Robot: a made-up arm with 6 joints.
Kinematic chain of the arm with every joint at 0, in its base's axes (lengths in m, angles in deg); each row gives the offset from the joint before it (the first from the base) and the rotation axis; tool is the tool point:
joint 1: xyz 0 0 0.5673 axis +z
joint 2: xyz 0 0 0 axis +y
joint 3: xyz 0 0 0.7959 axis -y
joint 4: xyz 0 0 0 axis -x
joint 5: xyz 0.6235 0 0 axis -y
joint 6: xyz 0 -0.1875 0 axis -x
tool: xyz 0 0 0
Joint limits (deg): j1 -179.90..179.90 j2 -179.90..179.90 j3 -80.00..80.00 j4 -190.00..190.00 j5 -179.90..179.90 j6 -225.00..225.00
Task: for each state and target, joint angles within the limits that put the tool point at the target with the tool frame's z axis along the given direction. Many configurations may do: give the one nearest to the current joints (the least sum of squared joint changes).
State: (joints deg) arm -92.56 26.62 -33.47 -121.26 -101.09 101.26
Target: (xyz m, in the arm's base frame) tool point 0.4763 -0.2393 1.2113 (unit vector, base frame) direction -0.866 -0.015 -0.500
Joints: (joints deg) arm -46.95 -7.75 -18.18 -170.08 -145.50 147.96
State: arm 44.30 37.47 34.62 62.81 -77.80 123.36
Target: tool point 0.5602 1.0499 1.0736 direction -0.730 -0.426 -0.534
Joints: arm 67.48 43.47 23.75 52.03 -84.19 117.12
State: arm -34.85 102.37 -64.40 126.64 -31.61 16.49
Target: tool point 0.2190 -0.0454 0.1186 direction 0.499 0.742 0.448
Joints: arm -40.40 102.63 -65.89 124.94 -0.57 -7.61
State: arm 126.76 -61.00 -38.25 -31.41 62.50 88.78
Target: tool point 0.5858 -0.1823 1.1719 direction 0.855 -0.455 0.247
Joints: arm 160.99 -91.45 -1.07 -84.34 77.37 105.06
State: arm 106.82 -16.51 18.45 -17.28 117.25 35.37
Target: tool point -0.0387 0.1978 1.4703 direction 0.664 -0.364 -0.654
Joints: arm 153.92 -35.04 -2.75 -31.04 98.37 -2.67
